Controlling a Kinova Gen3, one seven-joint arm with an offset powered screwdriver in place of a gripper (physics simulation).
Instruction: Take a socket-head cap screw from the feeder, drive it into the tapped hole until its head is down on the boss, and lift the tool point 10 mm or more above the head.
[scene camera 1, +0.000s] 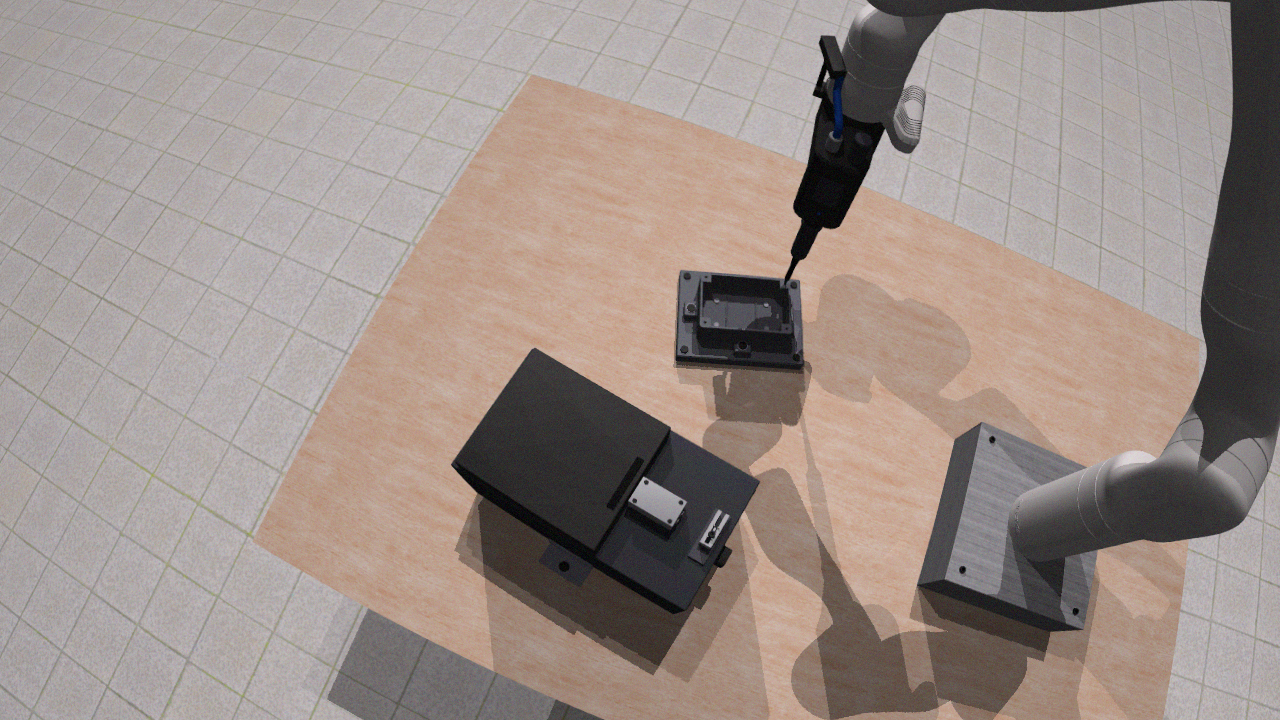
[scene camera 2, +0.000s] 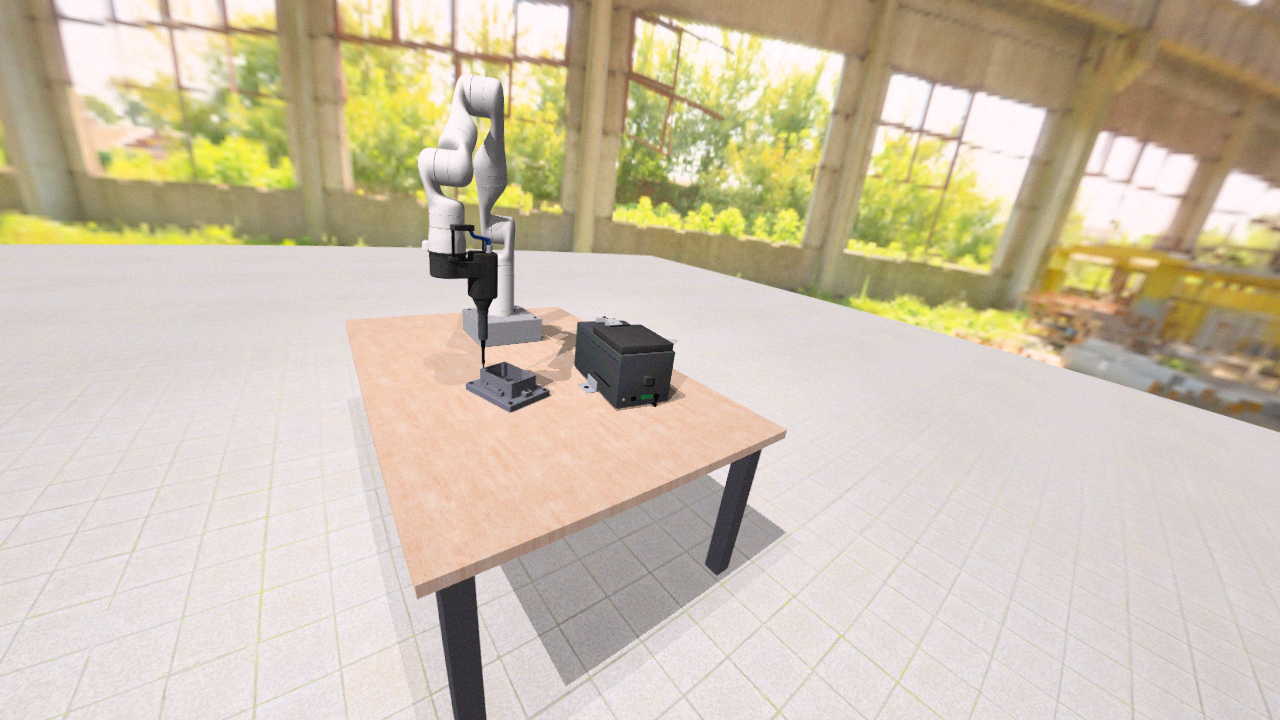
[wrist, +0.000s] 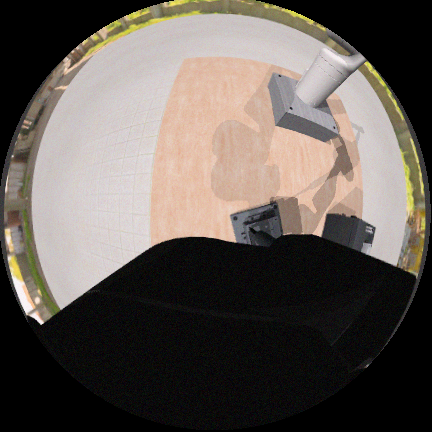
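Observation:
My screwdriver (scene camera 1: 786, 282) (scene camera 2: 483, 366) (wrist: 252, 230) points down, with its slim bit tip at one corner of the open box on the dark housing (scene camera 1: 716, 356) (scene camera 2: 514, 388) (wrist: 240, 223). In scene camera 1 this is the box's back right corner. The tip is too small to tell if a screw is on it or if it touches the boss. The tapped hole under the tip cannot be made out. The black screw feeder (scene camera 1: 563, 447) (scene camera 2: 626, 362) (wrist: 341, 231) stands apart from the tool. It bears a pale block (scene camera 1: 657, 501) and a small metal pick-up piece (scene camera 1: 714, 531).
The arm's grey base block (scene camera 1: 971, 519) (scene camera 2: 503, 329) (wrist: 305, 121) stands on the wooden table (scene camera 1: 537, 223) (scene camera 2: 537, 474) (wrist: 190, 125). The housing's flange has dark corner holes and small raised lugs. The black tool body covers the lower part of the wrist view.

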